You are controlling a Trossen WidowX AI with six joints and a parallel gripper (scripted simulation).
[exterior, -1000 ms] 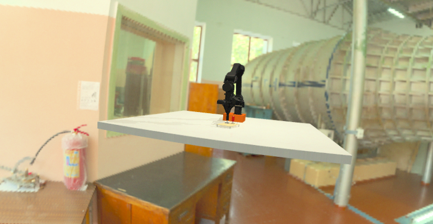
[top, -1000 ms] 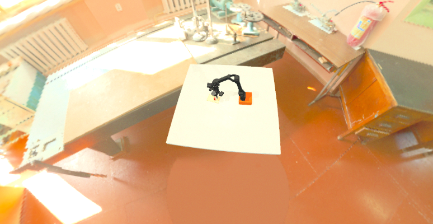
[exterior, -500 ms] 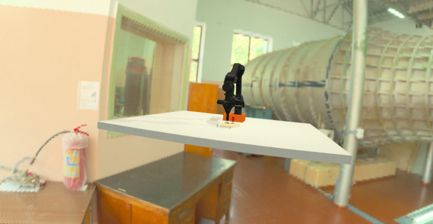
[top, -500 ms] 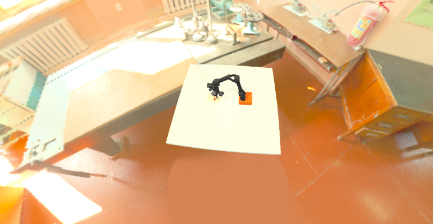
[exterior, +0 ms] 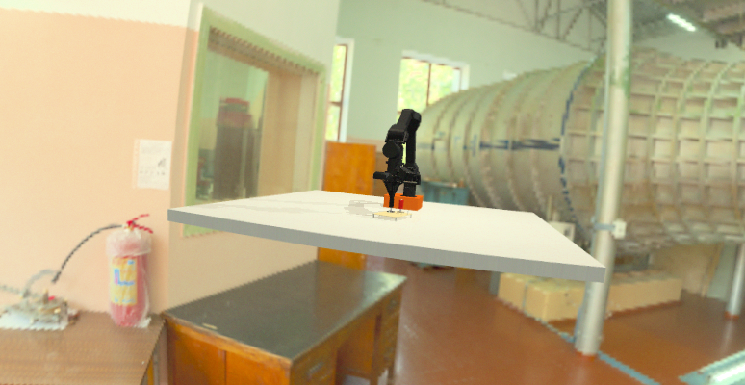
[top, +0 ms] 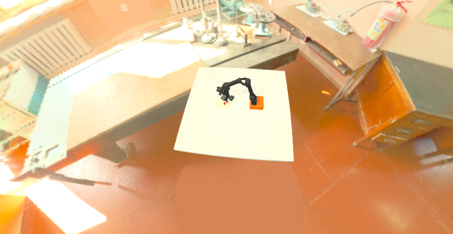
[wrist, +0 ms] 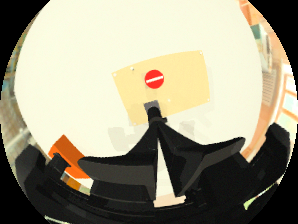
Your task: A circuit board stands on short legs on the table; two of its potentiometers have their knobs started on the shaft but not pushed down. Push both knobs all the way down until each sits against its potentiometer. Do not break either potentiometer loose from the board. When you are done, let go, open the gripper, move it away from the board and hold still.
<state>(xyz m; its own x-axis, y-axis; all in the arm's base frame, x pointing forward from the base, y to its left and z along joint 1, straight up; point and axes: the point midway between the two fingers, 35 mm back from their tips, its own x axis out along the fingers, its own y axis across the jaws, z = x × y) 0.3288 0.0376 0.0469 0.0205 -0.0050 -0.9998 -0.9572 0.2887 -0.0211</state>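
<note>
The black knob is 2 cm below my gripper tip. Also, from my gripper tip: red knob (1 cm ahead, 5 cm to the left, 1 cm below).
</note>
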